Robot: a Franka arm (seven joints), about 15 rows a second.
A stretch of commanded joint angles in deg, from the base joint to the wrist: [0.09, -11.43, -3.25, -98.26, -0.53, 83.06, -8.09]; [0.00, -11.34, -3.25, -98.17, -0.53, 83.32, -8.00]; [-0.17, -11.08, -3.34, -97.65, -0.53, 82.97, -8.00]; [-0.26, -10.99, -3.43, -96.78, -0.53, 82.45, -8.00]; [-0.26, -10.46, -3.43, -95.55, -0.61, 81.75, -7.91]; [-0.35, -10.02, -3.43, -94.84, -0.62, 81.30, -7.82]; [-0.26, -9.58, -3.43, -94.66, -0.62, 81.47, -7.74]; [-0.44, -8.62, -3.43, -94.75, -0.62, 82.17, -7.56]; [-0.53, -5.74, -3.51, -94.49, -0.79, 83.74, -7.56]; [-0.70, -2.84, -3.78, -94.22, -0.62, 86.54, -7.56]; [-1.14, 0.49, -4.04, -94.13, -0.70, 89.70, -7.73]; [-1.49, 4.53, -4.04, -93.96, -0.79, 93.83, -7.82]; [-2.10, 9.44, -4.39, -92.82, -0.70, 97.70, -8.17]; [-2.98, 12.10, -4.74, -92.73, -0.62, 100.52, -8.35]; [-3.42, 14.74, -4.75, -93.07, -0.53, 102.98, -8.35]
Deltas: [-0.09, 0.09, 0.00, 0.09, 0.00, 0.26, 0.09]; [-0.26, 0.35, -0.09, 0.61, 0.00, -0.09, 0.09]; [-0.35, 0.44, -0.18, 1.48, 0.00, -0.61, 0.09]; [-0.35, 0.97, -0.18, 2.71, -0.08, -1.31, 0.18]; [-0.44, 1.41, -0.18, 3.42, -0.09, -1.76, 0.27]; [-0.35, 1.85, -0.18, 3.60, -0.09, -1.59, 0.35]; [-0.53, 2.81, -0.18, 3.51, -0.09, -0.89, 0.53]; [-0.62, 5.69, -0.26, 3.77, -0.26, 0.68, 0.53]; [-0.79, 8.59, -0.53, 4.04, -0.09, 3.48, 0.53]; [-1.23, 11.92, -0.79, 4.13, -0.17, 6.64, 0.36]; [-1.58, 15.96, -0.79, 4.30, -0.26, 10.77, 0.27]; [-2.19, 20.87, -1.14, 5.44, -0.17, 14.64, -0.08]; [-3.07, 23.53, -1.49, 5.53, -0.09, 17.46, -0.26]; [-3.51, 26.17, -1.50, 5.19, 0.00, 19.92, -0.26]
